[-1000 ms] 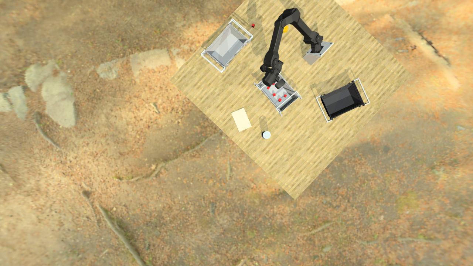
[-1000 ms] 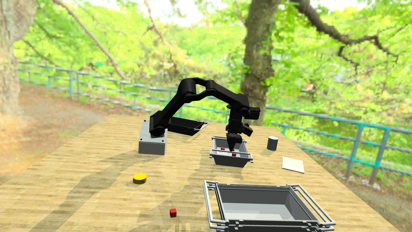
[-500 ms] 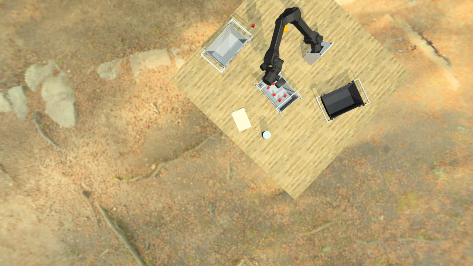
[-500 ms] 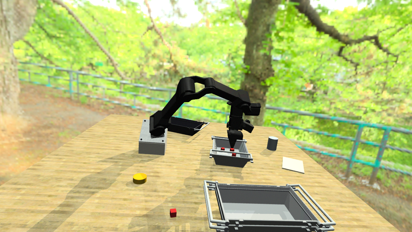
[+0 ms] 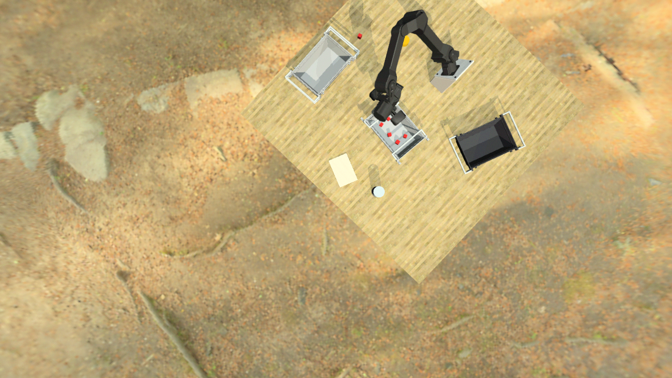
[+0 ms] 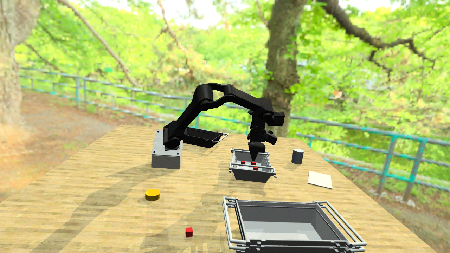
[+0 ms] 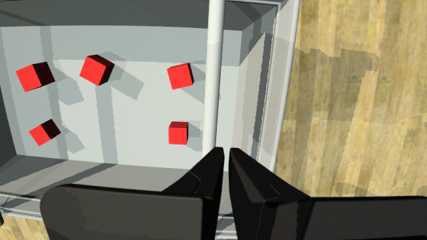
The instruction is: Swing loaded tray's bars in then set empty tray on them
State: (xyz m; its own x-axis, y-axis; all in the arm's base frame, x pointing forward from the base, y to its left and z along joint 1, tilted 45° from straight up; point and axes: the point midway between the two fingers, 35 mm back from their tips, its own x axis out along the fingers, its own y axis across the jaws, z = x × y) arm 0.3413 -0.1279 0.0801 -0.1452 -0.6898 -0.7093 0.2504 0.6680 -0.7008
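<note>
Right now the dark tray is 51 cm to the left of my gripper tip, 19 cm behind it and 5 cm below it. From my gripper tip the other things lie so: cream card 34 cm ahead, 9 cm below; grey cylinder 33 cm ahead, 21 cm to the left, 5 cm below; yellow disc 40 cm behind, 13 cm to the right, 8 cm below.
</note>
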